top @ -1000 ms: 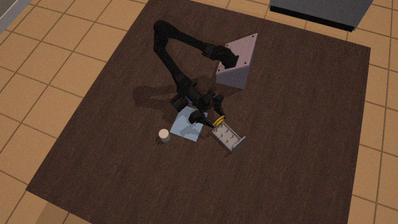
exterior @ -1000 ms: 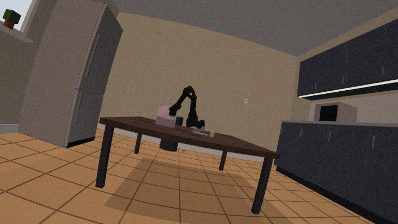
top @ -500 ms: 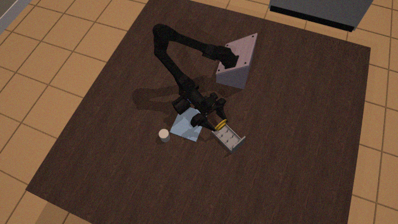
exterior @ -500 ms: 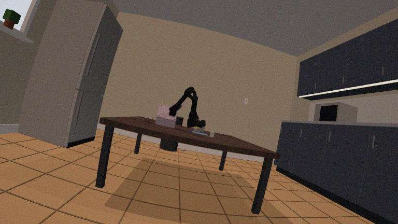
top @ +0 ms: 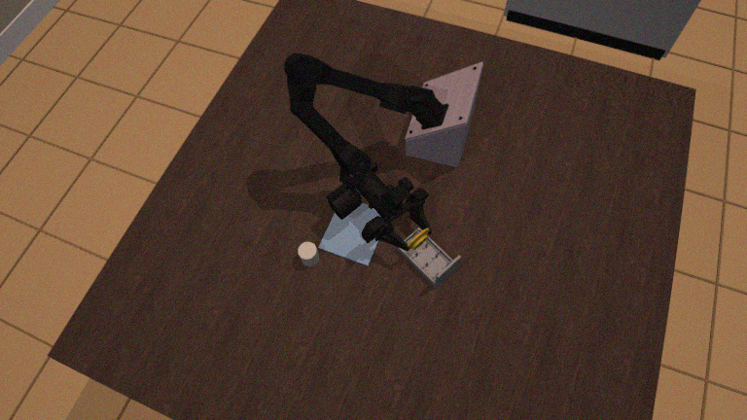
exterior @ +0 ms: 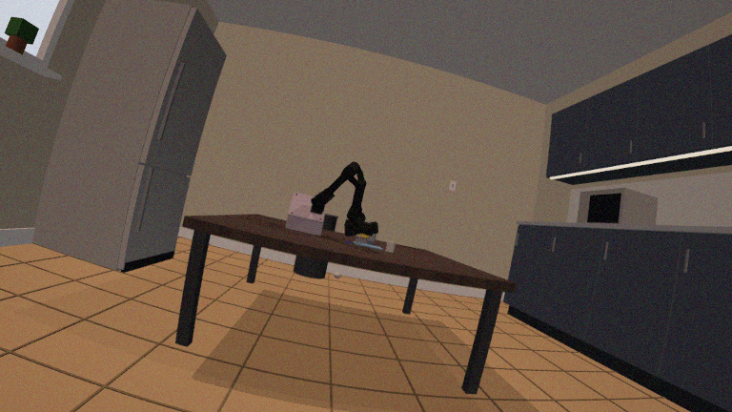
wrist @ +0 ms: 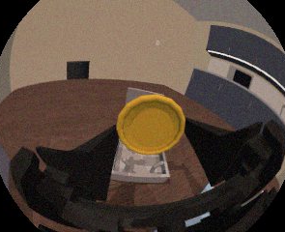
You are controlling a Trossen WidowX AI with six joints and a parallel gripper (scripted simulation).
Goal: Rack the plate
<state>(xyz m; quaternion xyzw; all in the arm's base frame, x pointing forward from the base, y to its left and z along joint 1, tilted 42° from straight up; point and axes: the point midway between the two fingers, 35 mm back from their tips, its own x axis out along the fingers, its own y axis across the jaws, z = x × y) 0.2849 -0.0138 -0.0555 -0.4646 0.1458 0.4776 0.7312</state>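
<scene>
Now: the grey dish rack 40 mm below my gripper tip, 20 mm to the left of it and 10 mm ahead of it. From my gripper tip the other things lie so: cream cup 240 mm to the right, 100 mm ahead, 40 mm below; light blue mat 170 mm to the right, 60 mm below; yellow plate 10 mm to the right.
</scene>
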